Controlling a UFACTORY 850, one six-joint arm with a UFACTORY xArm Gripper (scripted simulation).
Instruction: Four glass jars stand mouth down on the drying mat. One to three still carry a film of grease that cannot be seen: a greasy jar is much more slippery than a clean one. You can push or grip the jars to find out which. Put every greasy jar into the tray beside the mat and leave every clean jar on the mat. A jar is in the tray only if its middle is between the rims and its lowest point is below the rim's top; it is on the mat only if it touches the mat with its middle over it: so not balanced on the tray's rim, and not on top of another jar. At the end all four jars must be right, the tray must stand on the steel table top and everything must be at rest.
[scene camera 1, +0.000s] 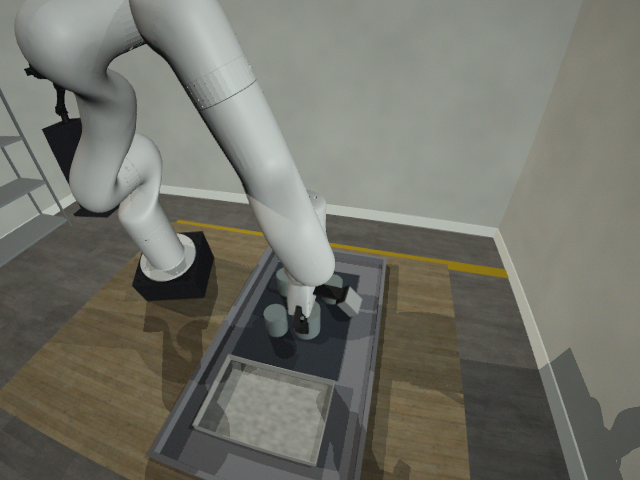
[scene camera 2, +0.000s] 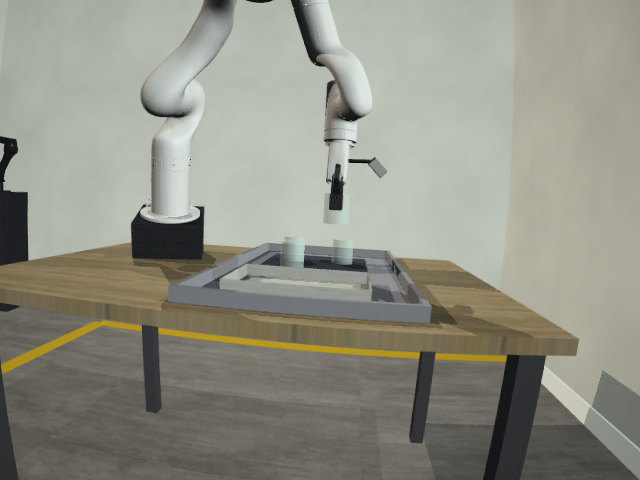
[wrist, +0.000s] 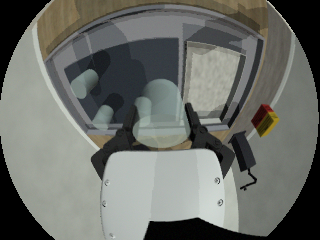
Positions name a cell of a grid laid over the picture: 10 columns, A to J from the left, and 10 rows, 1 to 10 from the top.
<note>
I see my gripper (scene camera 1: E7), a jar (wrist: F6) and a shallow tray (scene camera 1: E9).
The shallow tray also shows in scene camera 2 (scene camera 2: F6) and in the wrist view (wrist: G4). My gripper shows as well in scene camera 2 (scene camera 2: F5) and in the wrist view (wrist: F5).
</note>
